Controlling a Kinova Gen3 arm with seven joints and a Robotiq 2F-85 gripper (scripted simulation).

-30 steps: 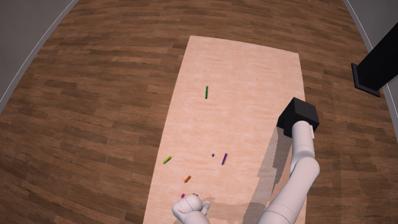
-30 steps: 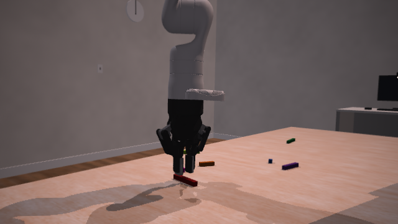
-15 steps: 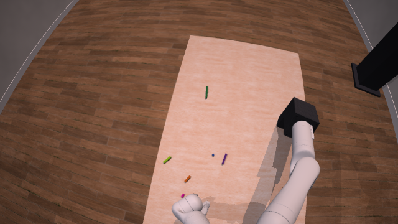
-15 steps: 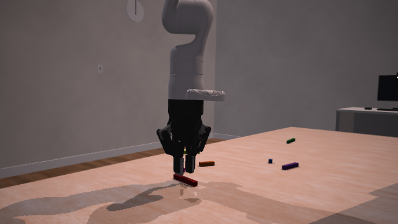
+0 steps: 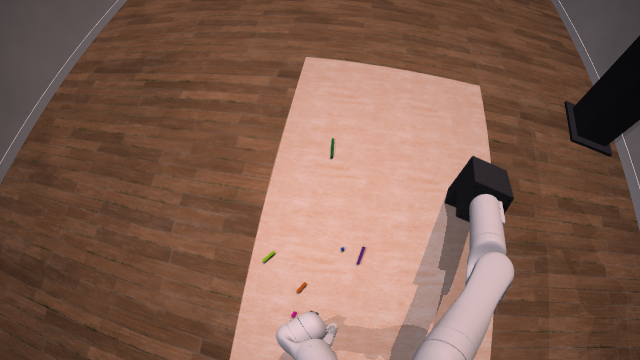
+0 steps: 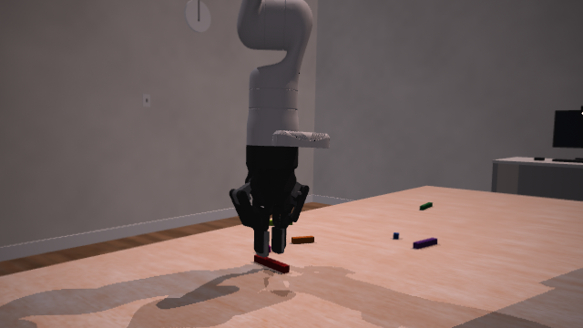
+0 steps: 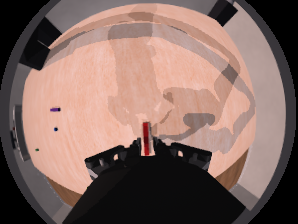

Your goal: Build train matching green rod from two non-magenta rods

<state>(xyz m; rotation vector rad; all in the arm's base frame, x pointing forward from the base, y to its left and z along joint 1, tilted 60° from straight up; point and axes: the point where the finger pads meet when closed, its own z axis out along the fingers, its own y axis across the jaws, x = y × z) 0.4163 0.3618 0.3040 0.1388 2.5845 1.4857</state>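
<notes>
The red rod lies 3 cm below my hand. Round my hand: lime rod: 20 cm ahead, 20 cm to the right, 3 cm below; orange rod: 7 cm ahead, 13 cm to the right, 3 cm below; magenta rod: 6 cm ahead, 4 cm to the right, 3 cm below.
</notes>
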